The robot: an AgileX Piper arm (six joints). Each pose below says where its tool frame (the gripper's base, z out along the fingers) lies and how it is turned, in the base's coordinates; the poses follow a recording.
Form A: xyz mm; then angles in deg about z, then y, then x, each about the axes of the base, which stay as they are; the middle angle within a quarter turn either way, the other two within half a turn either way.
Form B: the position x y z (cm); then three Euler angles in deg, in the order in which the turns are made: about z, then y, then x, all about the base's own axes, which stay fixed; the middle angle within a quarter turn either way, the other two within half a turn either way. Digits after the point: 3 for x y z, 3 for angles.
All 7 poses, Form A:
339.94 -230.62 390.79 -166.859 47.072 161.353
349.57 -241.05 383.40 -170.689 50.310 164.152
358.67 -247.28 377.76 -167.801 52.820 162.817
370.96 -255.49 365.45 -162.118 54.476 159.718
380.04 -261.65 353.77 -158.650 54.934 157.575
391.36 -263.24 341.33 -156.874 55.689 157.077
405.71 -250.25 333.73 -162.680 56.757 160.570
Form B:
33.994 -23.062 39.079 -166.859 47.072 161.353
34.957 -24.105 38.340 -170.689 50.310 164.152
35.867 -24.728 37.776 -167.801 52.820 162.817
37.096 -25.549 36.545 -162.118 54.476 159.718
38.004 -26.165 35.377 -158.650 54.934 157.575
39.136 -26.324 34.133 -156.874 55.689 157.077
40.571 -25.025 33.373 -162.680 56.757 160.570

